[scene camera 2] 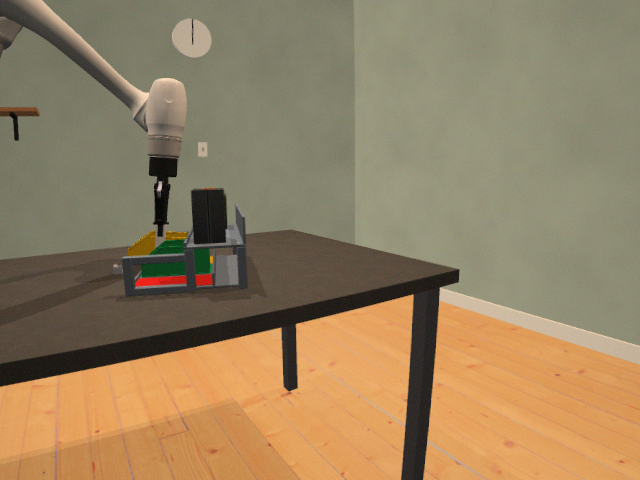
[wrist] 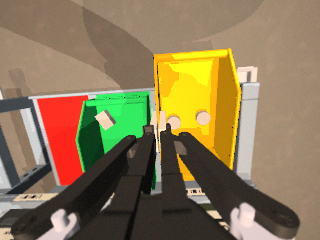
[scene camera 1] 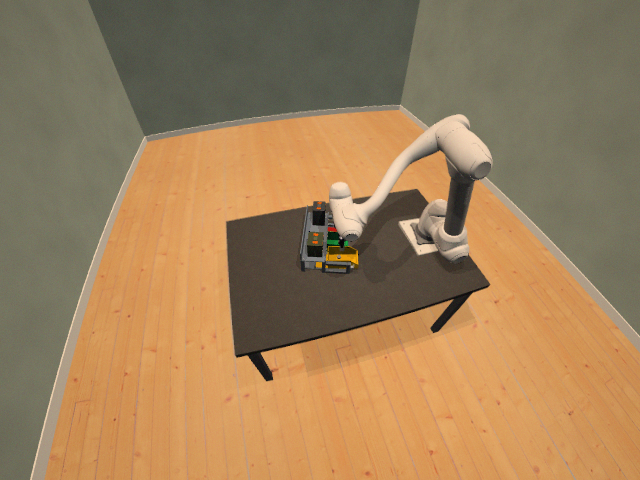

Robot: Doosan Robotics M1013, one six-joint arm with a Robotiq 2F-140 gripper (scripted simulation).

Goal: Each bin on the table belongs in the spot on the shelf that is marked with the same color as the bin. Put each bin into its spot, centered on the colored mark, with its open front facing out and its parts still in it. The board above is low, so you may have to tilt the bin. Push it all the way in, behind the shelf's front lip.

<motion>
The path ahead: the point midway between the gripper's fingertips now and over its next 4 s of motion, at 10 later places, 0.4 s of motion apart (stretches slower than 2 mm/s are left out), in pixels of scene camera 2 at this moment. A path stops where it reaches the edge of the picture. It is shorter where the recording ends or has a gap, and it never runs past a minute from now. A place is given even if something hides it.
My gripper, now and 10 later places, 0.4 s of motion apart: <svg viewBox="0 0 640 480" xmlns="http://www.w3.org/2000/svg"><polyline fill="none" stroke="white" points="160,248 160,248 160,248 160,248 160,245 159,240 159,234 158,227 158,220 158,216 157,213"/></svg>
</motion>
